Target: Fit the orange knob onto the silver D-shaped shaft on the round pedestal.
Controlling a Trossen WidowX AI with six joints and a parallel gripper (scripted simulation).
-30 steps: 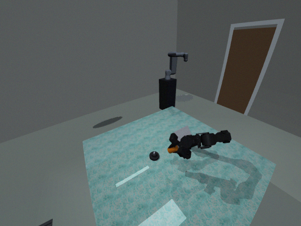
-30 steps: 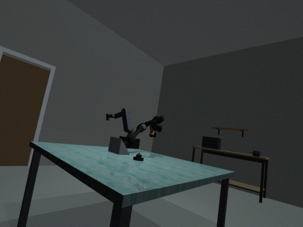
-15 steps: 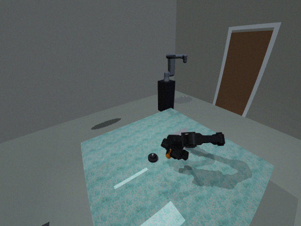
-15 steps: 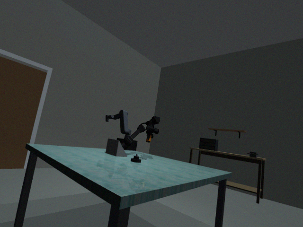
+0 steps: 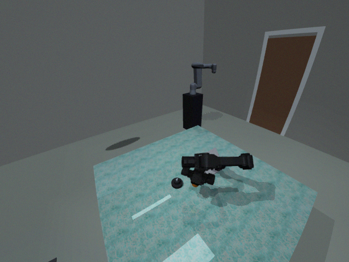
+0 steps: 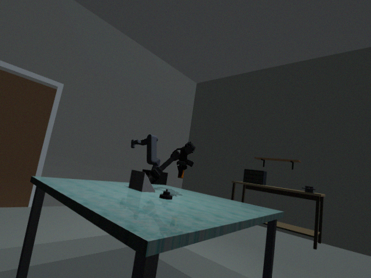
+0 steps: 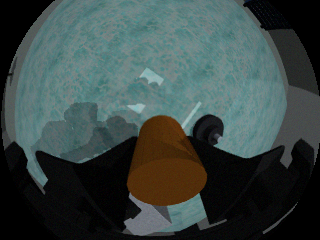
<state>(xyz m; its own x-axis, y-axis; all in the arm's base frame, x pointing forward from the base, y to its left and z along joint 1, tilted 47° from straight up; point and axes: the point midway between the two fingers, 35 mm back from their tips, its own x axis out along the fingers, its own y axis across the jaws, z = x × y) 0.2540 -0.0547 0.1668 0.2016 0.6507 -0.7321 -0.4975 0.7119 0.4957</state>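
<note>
The round black pedestal is 3 cm ahead of my gripper tip, 16 cm to the right of it and 12 cm below it. The rest, counted from my gripper tip: orange knob: 3 cm above.
</note>
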